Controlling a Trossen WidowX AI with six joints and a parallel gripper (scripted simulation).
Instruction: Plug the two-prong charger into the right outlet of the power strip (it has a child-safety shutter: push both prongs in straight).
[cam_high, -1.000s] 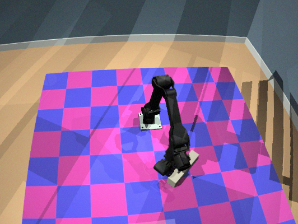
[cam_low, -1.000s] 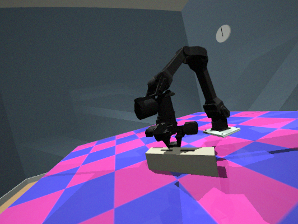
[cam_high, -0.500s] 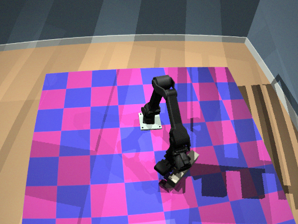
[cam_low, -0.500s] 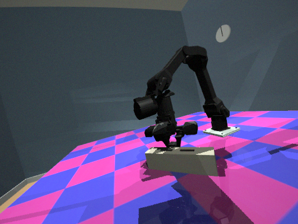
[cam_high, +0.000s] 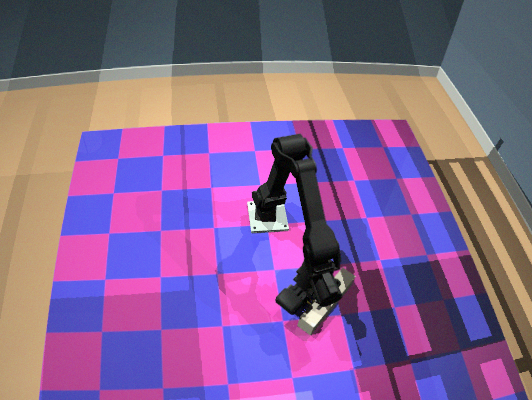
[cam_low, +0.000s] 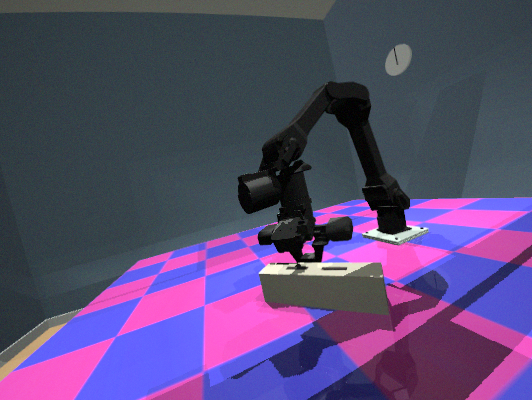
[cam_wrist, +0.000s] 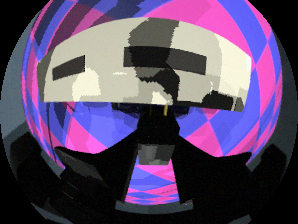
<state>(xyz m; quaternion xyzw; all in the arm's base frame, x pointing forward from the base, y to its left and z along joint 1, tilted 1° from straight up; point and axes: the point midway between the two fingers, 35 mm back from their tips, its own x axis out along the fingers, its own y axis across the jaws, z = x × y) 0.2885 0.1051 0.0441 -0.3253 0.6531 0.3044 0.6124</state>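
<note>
Now: gripper tip 20 mm to the right of the black two-prong charger, 10 mm below it and 10 mm short of it.
</note>
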